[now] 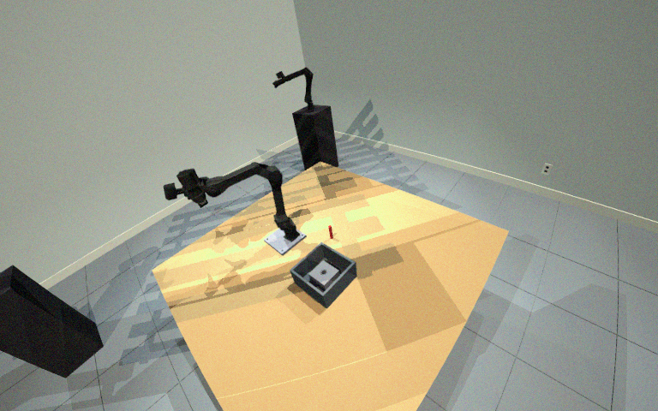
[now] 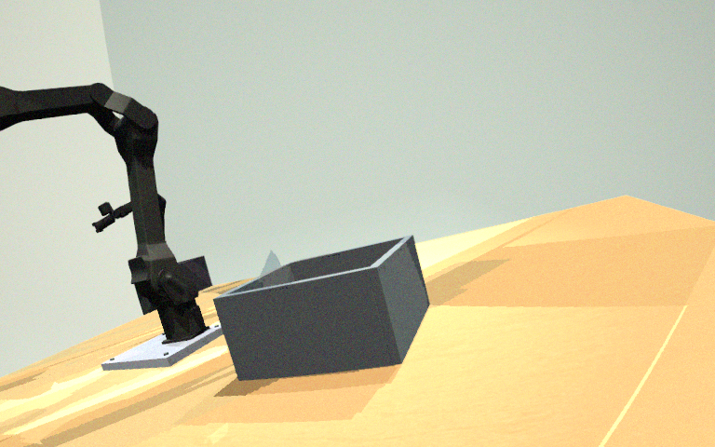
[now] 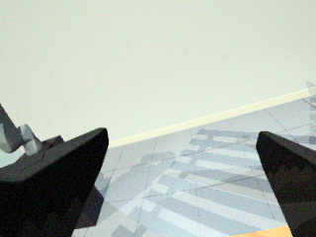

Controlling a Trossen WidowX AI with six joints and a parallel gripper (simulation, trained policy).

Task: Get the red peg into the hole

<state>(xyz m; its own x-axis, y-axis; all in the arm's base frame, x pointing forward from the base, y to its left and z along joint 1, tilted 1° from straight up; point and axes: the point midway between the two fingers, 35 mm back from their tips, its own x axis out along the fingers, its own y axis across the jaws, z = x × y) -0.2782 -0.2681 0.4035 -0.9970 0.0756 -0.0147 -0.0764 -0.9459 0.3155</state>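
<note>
The red peg is 500 mm ahead of my gripper tip, 360 mm to the left of it and 370 mm below it. Round my gripper tip: grey box 630 mm ahead, 150 mm to the left, 390 mm below.
</note>
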